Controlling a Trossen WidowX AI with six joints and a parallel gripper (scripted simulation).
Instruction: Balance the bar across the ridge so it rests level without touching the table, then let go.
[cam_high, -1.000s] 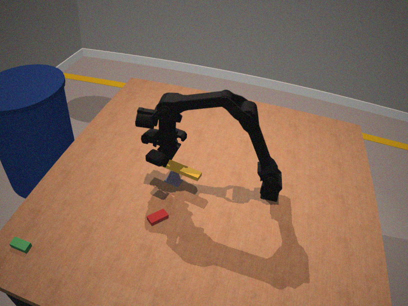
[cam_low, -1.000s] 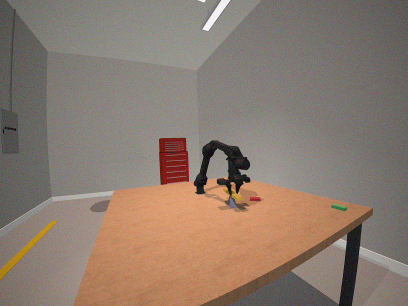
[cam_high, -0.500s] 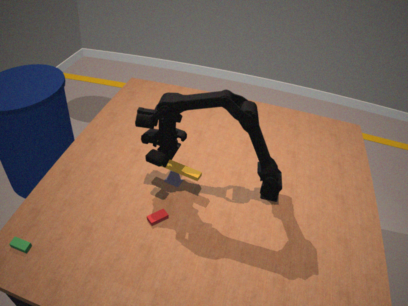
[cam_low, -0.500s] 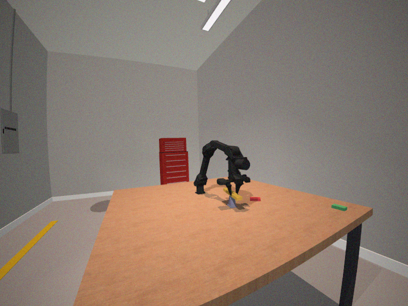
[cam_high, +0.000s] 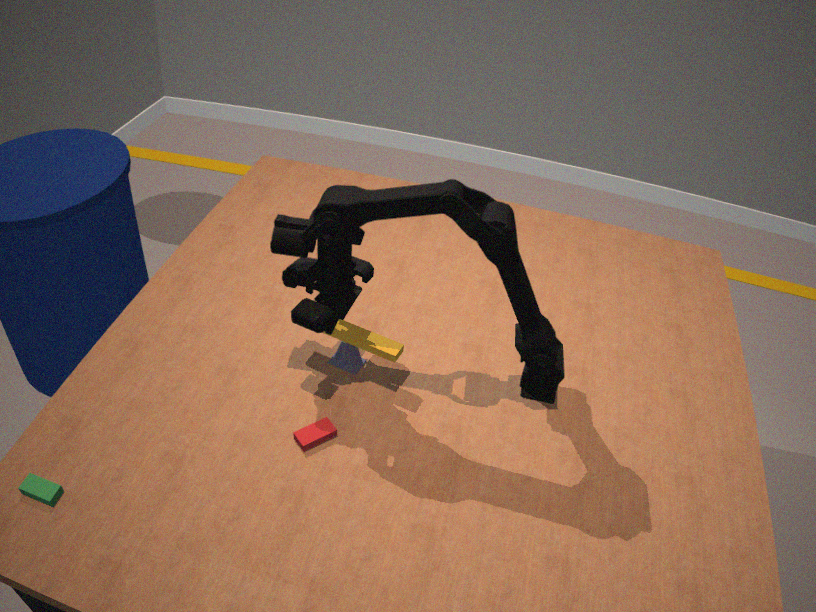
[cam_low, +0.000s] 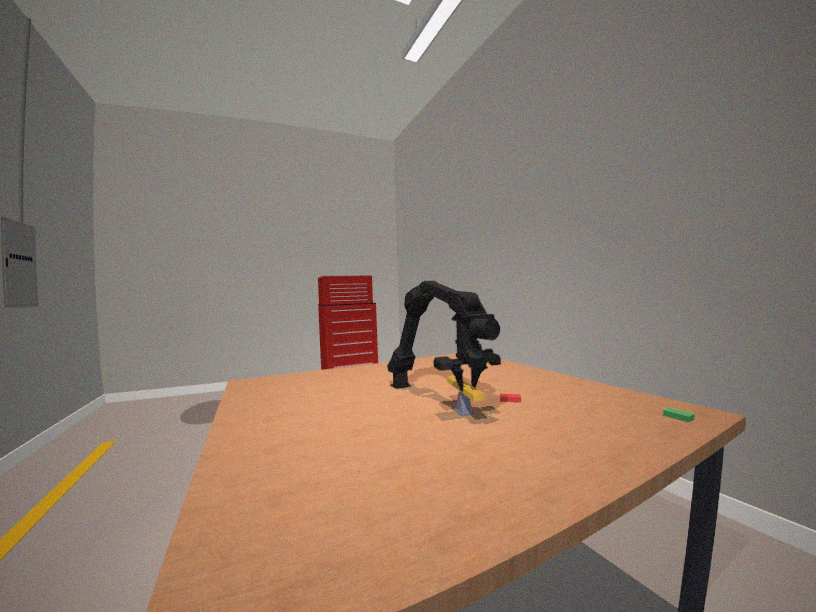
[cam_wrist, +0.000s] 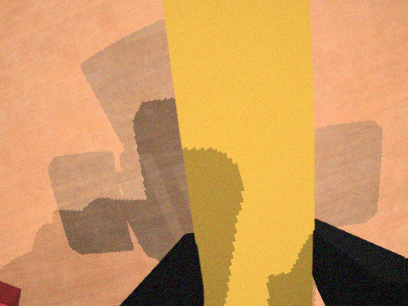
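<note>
The yellow bar lies 3 cm behind my gripper tip and 1 cm to the left of it. Round my gripper tip: green block 35 cm ahead, 46 cm to the left, 7 cm below; red block 3 cm behind, 19 cm to the left, 7 cm below.
</note>
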